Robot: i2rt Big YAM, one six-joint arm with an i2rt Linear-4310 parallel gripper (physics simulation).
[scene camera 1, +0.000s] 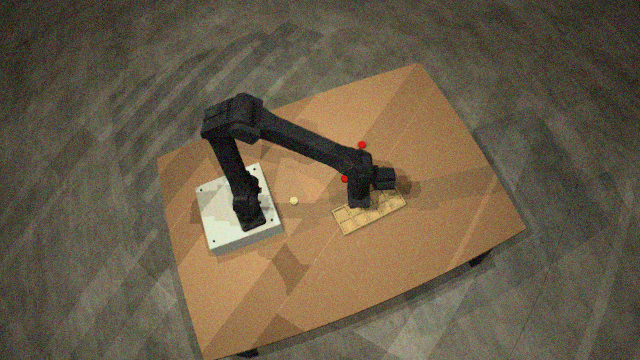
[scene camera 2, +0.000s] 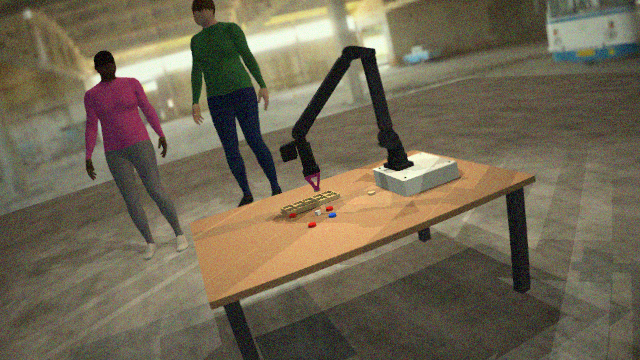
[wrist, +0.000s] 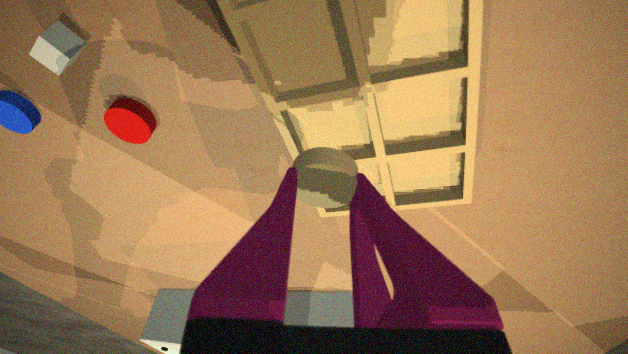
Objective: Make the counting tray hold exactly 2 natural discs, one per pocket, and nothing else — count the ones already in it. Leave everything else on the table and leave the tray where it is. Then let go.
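Note:
My gripper (scene camera 2: 317, 189) (wrist: 324, 180) is shut on a natural disc (wrist: 326, 186), which is held between the fingertips. In the wrist view it overlaps the end pocket at the lower left of the counting tray (scene camera 1: 376, 219) (scene camera 2: 306, 207) (wrist: 475, 100). In scene camera 2 the fingertips are above the tray. The pockets that show in the wrist view hold no disc; the arm hides part of the tray in scene camera 1. Another natural disc (scene camera 1: 294, 200) (scene camera 2: 371, 192) lies on the table between the tray and the robot's base.
Red discs (scene camera 1: 362, 144) (scene camera 2: 329, 208) (wrist: 131, 121), a blue disc (scene camera 2: 332, 215) (wrist: 17, 114) and a small white cube (scene camera 2: 318, 212) (wrist: 57, 47) lie on the table beside the tray. The white base box (scene camera 1: 215, 225) (scene camera 2: 425, 180) carries the arm. Two people stand behind the table.

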